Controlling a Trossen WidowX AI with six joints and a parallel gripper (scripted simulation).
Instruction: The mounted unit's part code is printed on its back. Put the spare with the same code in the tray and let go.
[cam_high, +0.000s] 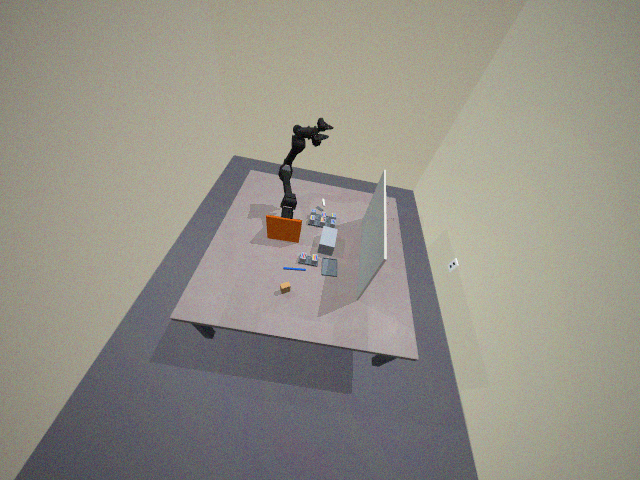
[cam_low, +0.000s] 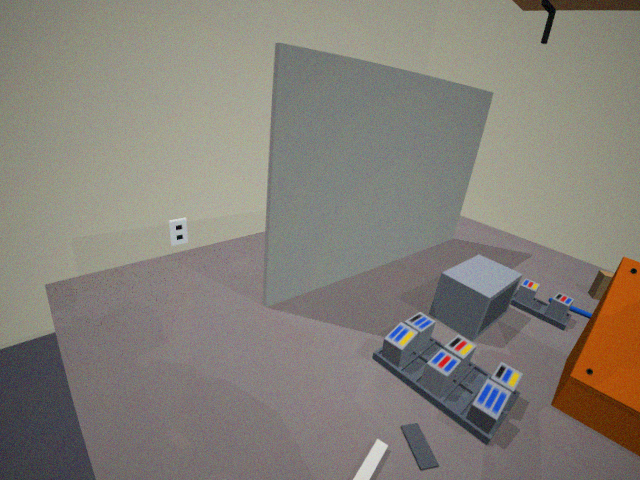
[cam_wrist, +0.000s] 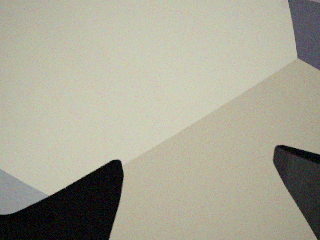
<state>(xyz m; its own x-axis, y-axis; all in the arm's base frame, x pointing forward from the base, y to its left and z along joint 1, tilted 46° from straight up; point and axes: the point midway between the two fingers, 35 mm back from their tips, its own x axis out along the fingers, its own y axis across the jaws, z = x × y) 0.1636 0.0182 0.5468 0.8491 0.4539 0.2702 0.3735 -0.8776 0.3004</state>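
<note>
Now: gripper tip 53 cm above the grey spare and 17 cm to the left of it. The rest, counted from my gripper tip: grey mounted unit: 52 cm below, 39 cm to the right, 16 cm ahead; then rack: 57 cm below, 56 cm to the right, 7 cm ahead; then tall panel: 40 cm ahead, 39 cm to the right, 35 cm below.
</note>
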